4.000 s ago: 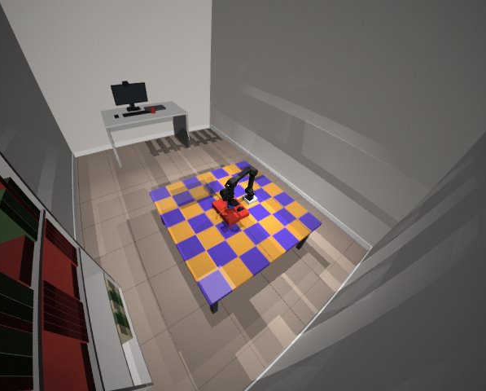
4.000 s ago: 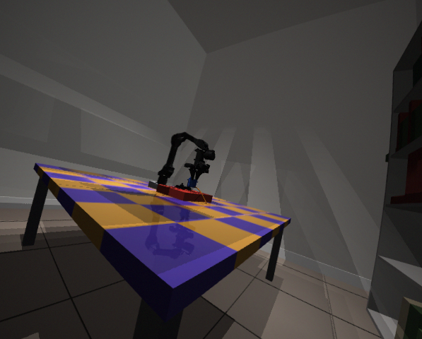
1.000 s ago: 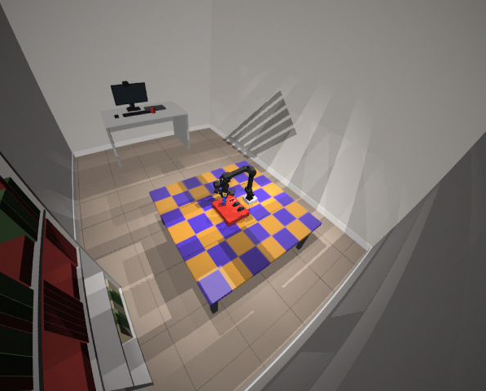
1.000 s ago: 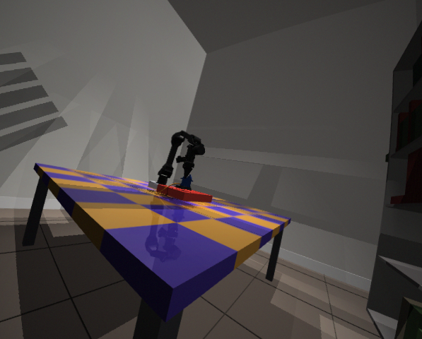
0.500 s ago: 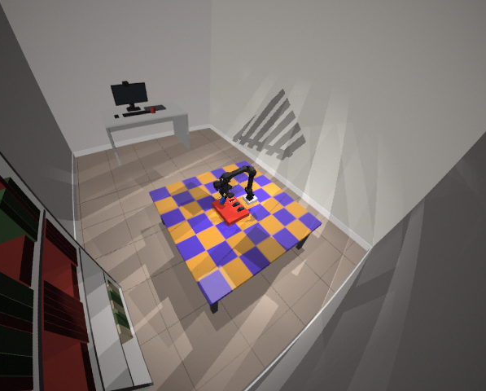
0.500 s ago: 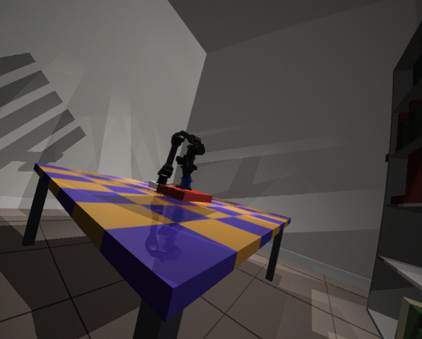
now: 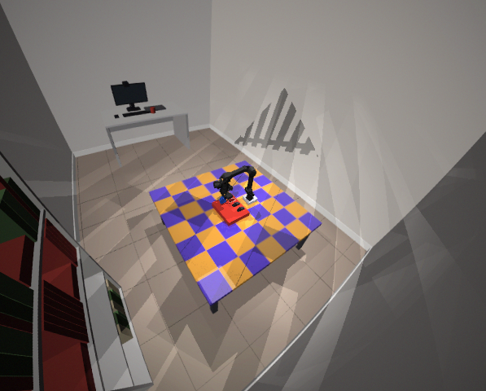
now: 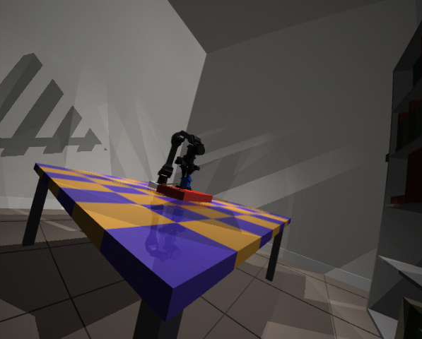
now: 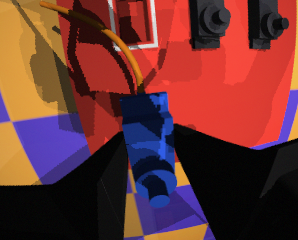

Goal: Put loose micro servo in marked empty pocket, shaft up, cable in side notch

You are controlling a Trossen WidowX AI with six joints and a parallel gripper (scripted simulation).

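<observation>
Right now my gripper tip is 10 cm above the red robot deck, 7 cm to the right of it and 2 cm short of it.
</observation>
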